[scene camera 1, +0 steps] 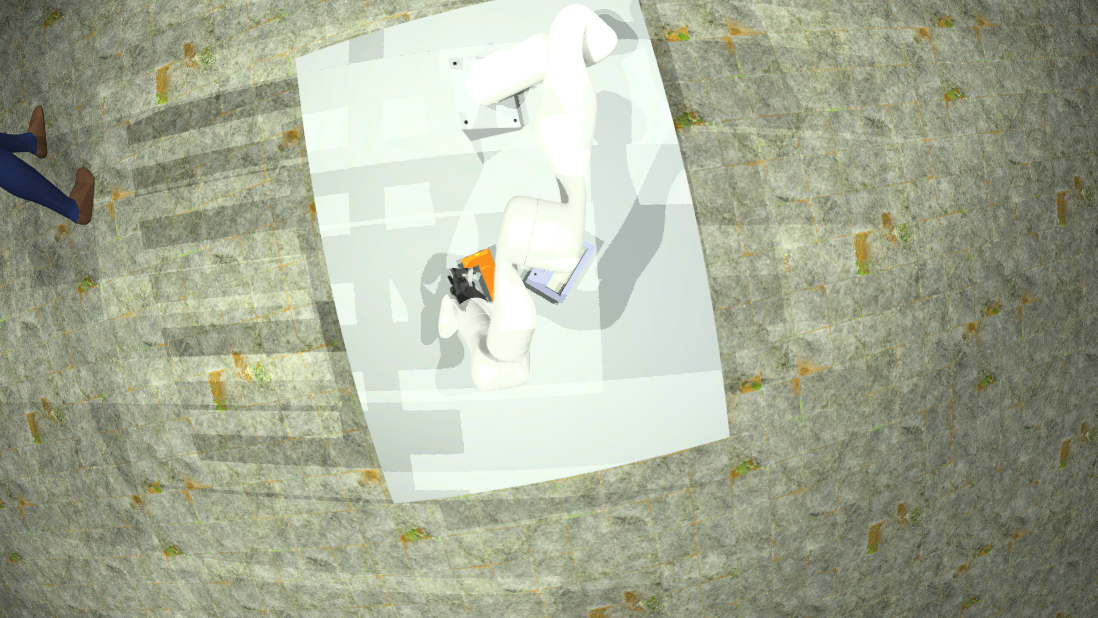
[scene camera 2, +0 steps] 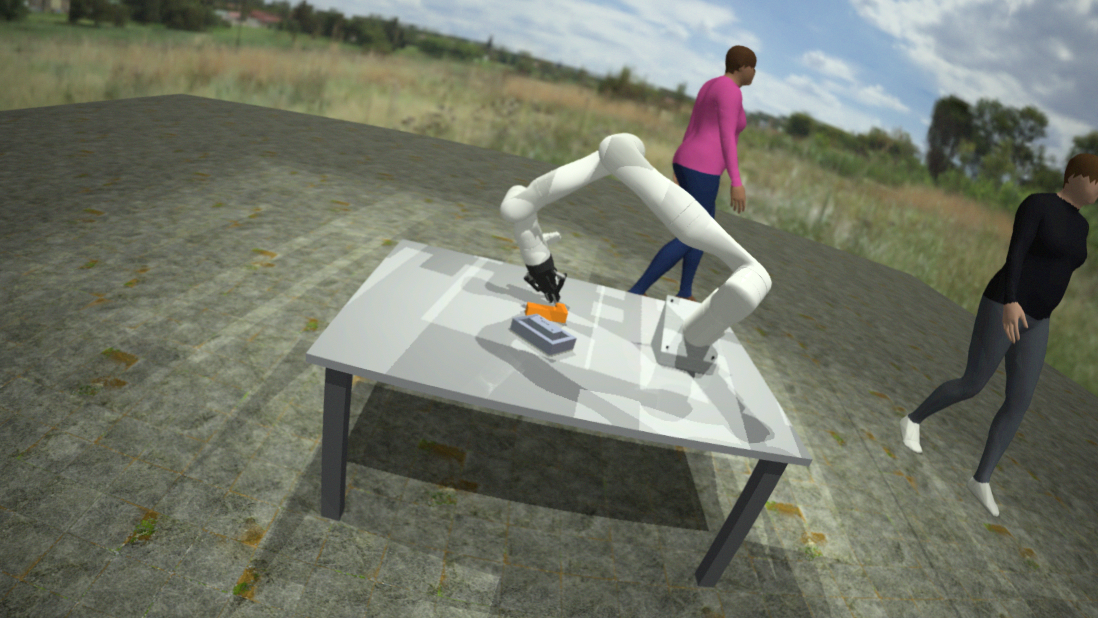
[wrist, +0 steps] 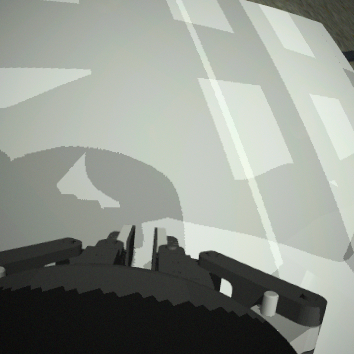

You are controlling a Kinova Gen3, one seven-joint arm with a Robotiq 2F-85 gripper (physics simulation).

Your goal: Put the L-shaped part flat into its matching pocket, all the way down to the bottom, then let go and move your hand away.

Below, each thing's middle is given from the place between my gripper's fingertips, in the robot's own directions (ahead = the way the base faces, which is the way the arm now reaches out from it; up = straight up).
Right now the grey pocket block (scene camera 2: pixel 548 338) is 10 mm ahead of my hand and 230 mm to the left of it.
